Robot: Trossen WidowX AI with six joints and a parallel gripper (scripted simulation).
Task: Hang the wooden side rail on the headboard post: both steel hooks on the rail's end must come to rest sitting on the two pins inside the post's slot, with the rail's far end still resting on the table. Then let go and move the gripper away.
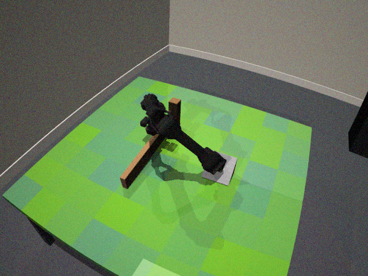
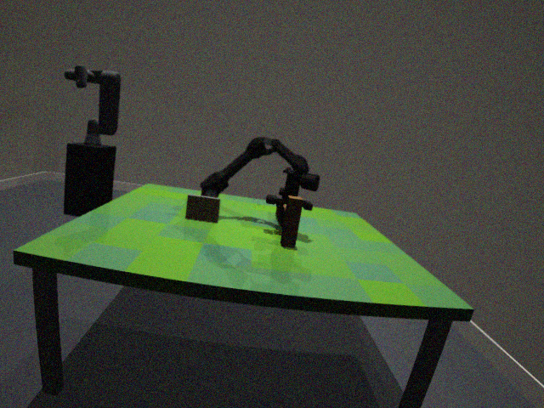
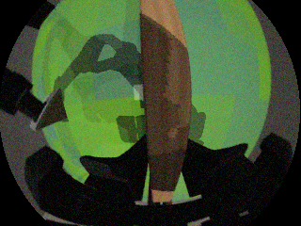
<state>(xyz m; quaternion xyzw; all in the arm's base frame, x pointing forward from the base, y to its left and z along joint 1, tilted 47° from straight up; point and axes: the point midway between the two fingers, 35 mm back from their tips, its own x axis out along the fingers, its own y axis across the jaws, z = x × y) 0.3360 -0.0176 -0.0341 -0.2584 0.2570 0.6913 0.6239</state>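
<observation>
The headboard post is 17 cm to the right of my gripper tip, 4 cm above it and 1 cm ahead of it.
</observation>
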